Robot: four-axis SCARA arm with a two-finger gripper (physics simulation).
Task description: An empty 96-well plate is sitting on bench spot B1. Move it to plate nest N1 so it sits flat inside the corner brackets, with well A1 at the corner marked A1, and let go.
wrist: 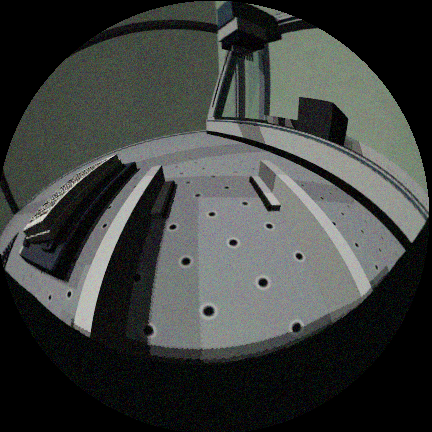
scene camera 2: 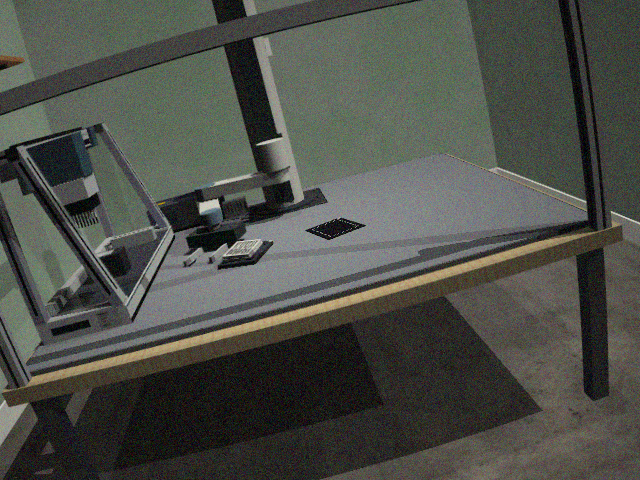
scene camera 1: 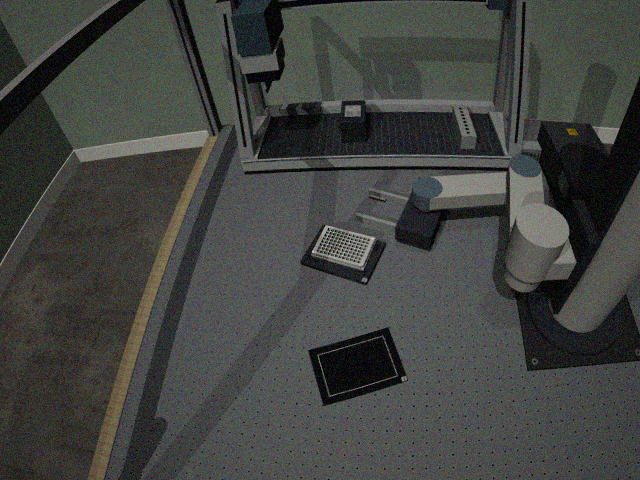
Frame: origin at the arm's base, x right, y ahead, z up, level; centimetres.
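Seen in the pictures: gripper, between the fingertips: (wrist: 211,170) (scene camera 2: 197,262) (scene camera 1: 363,203); arm's base, origin of its link: (scene camera 2: 287,207) (scene camera 1: 573,307).
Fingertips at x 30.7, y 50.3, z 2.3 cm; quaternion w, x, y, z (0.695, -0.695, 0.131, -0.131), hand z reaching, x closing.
Offsets run from my fingertips to a thing's top centre. "pt": to the spot under its first point.
The white 96-well plate @[dx -14.8, dy +4.0, dz +2.2 cm] (scene camera 1: 343,246) (scene camera 2: 242,249) (wrist: 75,195) sits on the dark plate nest @[dx -15.5, dy +4.2, dz +0.8 cm] (scene camera 1: 330,267) (scene camera 2: 263,250) (wrist: 44,261) and looks flat. The nest's small pale corner mark shows at its front right in scene camera 1; the plate's A1 lettering and the brackets are too small to read. The flat black bench spot with a white outline @[pt dx -43.2, dy -0.3, dz -0.8 cm] (scene camera 1: 357,365) (scene camera 2: 336,227) holds no plate. My gripper (scene camera 1: 363,204) (scene camera 2: 199,261) (wrist: 211,170) is shut to its closed stand, with a wide gap between its long fingers and nothing in it. It is beside the nest, towards the enclosure, apart from the plate.
A framed enclosure (scene camera 1: 377,162) stands behind the gripper, with a dark block @[pt dx +20.7, dy +2.1, dz +10.3 cm] (scene camera 1: 354,124) (wrist: 320,120), a pale strip with holes @[pt dx +21.5, dy -29.4, dz +8.4 cm] (scene camera 1: 465,128) and an overhead multi-tip head (scene camera 1: 255,41) (scene camera 2: 62,160) (wrist: 250,30). A dark box @[pt dx +10.9, dy -58.8, dz +10.5 cm] (scene camera 1: 571,149) stands by the arm's column (scene camera 1: 599,268).
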